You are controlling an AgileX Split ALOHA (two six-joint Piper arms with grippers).
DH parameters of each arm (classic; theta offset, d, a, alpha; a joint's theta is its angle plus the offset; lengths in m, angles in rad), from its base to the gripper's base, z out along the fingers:
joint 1: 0 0.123 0 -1.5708
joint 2: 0.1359 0 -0.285 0
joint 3: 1.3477 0 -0.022 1.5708
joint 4: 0 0.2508 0 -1.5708
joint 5: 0 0 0.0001 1.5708
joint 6: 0 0.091 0 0
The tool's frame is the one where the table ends.
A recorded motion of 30 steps. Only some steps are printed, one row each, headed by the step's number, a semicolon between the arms.
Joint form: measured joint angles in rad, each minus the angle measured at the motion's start. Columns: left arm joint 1, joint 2, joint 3, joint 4, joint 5, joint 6; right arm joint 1, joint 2, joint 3, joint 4, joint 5, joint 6.
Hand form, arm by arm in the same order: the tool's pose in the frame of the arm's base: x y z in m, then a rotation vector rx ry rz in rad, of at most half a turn. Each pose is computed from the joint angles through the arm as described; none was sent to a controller.
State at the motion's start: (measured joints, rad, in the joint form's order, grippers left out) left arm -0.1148 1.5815 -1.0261 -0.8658 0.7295 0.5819; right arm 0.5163 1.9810 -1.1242 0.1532 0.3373 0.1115
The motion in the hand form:
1: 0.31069 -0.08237 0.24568 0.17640 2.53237 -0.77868; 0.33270 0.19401 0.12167 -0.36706 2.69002 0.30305
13: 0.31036 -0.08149 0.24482 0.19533 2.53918 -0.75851; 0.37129 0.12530 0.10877 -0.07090 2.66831 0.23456
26: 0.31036 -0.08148 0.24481 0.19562 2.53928 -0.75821; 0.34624 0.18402 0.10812 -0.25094 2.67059 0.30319
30: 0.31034 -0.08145 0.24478 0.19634 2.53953 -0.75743; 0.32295 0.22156 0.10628 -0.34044 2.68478 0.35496
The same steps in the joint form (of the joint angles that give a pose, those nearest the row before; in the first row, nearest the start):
1: 0.0000 0.0000 0.0000 0.0004 0.0000 0.0000; 0.0000 0.0139 0.0000 0.0000 -0.0095 0.0000
13: 0.0000 0.0000 0.0000 0.0212 0.0000 0.0000; -0.1979 0.0581 -0.0066 -0.0335 -0.0787 0.0457
26: 0.0000 0.0000 0.0000 0.0215 0.0000 0.0000; -0.0363 0.0602 -0.0066 -0.0080 -0.0812 0.0498
30: 0.0000 0.0000 0.0000 0.0223 0.0000 0.0000; 0.0751 0.0645 -0.0066 0.0124 -0.0756 0.0781

